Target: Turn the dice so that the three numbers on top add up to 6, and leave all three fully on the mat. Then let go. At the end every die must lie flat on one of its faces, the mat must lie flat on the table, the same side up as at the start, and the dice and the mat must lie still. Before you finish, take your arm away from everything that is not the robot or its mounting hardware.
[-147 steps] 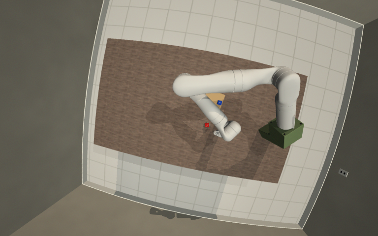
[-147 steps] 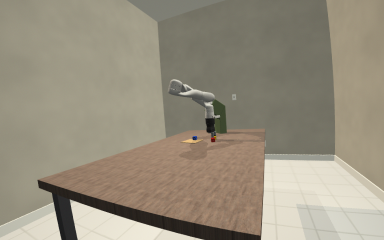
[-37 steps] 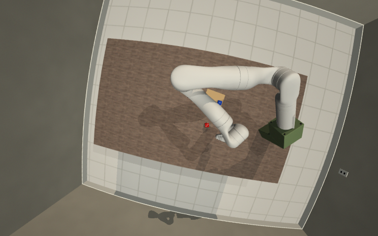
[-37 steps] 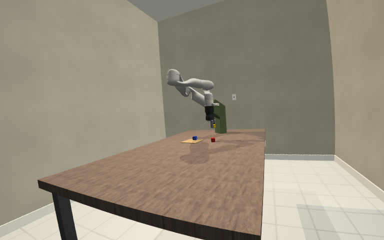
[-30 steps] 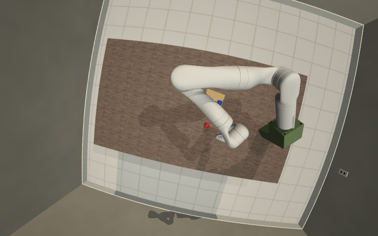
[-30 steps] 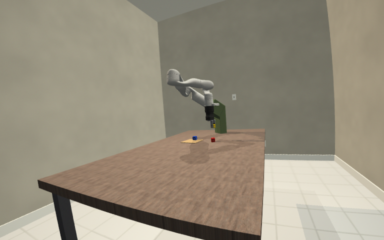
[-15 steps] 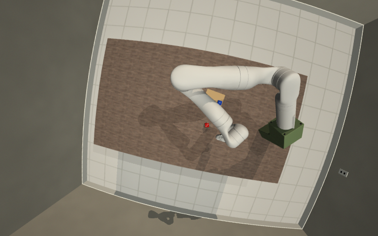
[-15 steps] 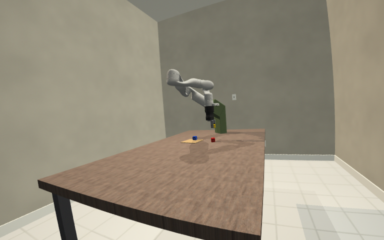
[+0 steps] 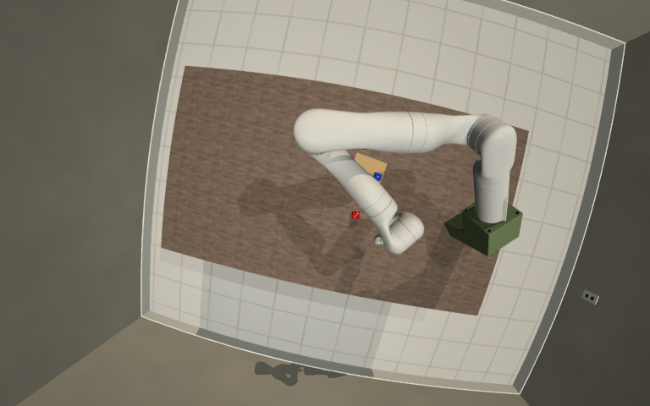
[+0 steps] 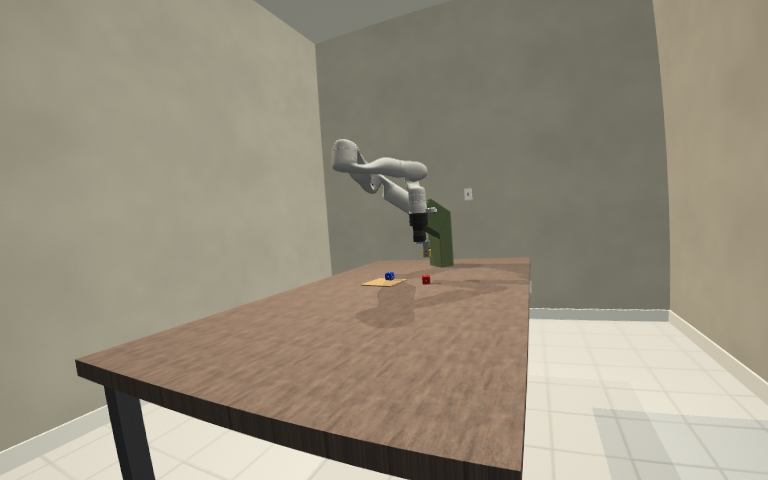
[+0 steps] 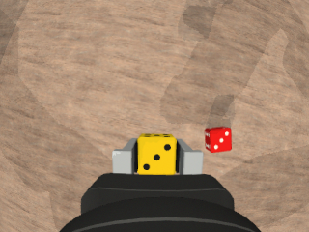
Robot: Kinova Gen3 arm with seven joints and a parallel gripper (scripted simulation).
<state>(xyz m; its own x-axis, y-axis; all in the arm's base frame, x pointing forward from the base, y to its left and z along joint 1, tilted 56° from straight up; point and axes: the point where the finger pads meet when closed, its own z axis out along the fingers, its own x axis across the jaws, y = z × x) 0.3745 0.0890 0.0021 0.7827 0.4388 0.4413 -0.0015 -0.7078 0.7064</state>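
The red die is 8 cm ahead of my hand and 10 cm below it. Round my hand: yellow die (right at my hand); blue die (16 cm to the right, 9 cm below); tan mat (4 cm ahead, 18 cm to the right, 11 cm below).
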